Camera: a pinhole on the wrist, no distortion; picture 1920 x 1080 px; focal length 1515.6 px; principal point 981.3 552.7 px. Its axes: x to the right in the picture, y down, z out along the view. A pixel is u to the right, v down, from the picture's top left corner.
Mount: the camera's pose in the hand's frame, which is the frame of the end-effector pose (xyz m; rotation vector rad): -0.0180 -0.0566 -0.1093 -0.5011 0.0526 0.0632
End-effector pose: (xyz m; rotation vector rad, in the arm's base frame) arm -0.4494 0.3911 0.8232 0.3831 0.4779 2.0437
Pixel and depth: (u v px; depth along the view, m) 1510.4 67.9 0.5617
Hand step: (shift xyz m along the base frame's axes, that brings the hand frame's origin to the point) 0.0554 0.2339 0.4454
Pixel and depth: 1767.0 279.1 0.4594
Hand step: -0.0506 0.2195 0.3446
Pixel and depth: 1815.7 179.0 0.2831
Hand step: -0.0199 0.1496 0.1651
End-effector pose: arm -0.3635 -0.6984 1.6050 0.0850 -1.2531 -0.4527
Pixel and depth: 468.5 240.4 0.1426
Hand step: -0.0490 0.0136 -0.0472
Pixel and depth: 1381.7 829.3 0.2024
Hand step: -0.0126 0.0624 0.0737
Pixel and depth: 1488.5 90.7 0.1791
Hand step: -0.0568 -0.0207 0.0643
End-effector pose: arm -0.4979 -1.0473 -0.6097 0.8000 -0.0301 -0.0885
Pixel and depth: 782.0 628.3 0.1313
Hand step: -0.0304 0.0082 0.0110
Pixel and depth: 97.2 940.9 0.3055
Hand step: -0.1877 0.0268 0.2016
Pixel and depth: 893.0 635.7 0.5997
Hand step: -0.0409 -0.1050 0.4666
